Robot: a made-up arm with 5 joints. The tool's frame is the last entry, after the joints.
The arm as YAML. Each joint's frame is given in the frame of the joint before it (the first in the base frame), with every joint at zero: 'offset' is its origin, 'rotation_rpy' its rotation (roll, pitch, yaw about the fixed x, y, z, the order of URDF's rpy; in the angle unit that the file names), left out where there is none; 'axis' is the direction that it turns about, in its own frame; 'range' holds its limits. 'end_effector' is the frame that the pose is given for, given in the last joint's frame.
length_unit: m
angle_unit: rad
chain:
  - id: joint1
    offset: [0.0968, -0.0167, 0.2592]
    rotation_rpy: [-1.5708, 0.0, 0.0]
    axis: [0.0, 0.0, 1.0]
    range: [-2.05, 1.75]
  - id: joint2
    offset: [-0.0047, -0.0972, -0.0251]
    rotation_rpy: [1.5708, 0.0, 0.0]
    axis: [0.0, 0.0, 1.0]
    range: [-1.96, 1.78]
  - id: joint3
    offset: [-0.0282, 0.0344, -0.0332]
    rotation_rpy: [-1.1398, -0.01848, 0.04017]
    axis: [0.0, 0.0, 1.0]
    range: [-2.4, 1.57]
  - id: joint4
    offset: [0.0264, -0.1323, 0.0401]
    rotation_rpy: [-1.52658, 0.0, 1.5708]
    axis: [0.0, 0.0, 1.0]
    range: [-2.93, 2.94]
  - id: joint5
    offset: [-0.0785, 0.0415, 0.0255]
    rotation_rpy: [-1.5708, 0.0, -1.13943]
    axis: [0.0, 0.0, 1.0]
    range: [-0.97, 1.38]
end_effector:
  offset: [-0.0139, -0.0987, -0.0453]
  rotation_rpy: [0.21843, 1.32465, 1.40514]
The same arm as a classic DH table. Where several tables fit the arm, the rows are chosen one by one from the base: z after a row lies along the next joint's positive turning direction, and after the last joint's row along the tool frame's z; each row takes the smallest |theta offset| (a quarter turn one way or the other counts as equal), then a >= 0, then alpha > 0; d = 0 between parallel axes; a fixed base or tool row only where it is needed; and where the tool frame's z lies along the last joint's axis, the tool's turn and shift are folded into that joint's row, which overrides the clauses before.
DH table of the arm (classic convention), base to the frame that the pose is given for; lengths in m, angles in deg. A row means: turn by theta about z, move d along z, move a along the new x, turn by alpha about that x. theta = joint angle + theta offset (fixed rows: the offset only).
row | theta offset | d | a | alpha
base (fixed) | 0.00 | 0.2592 | 0.0968 | -90.00
joint1 | 0.00 | -0.0418 | -0.0047 | 90.00
joint2 | 2.79 | 0.0476 | -0.0265 | -65.31
joint3 | 88.83 | 0.0806 | -0.1323 | -87.47
joint4 | -65.28 | -0.0009 | -0.0705 | -90.00
joint5 | -22.38 | -0.0756 | 0.0247 | -76.24
tool (fixed) | 93.12 | -0.0994 | 0.0000 | 0.00
Joint limits (deg, base to tool): -117.46..100.27 -112.30..101.99 -137.51..89.95 -167.88..168.45 -55.58..79.07

